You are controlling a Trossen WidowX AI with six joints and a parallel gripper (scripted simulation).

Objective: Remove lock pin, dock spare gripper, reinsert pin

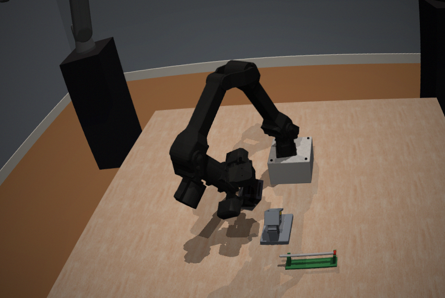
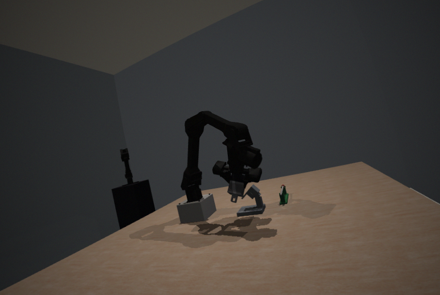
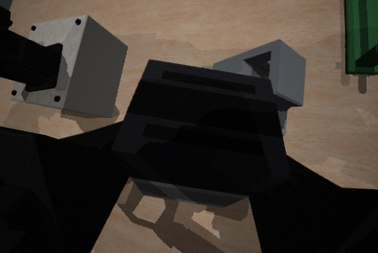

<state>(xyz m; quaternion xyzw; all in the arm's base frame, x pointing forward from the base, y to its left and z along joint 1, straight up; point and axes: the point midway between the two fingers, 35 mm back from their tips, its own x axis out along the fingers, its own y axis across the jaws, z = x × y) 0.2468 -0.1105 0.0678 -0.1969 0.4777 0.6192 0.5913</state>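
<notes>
My gripper tip is 20 mm to the left of the spare gripper. Also, from my gripper tip: grey mount: 40 mm ahead, 50 mm to the left, 80 mm below; then green cradle: 170 mm ahead, 140 mm to the left, 100 mm below.
</notes>
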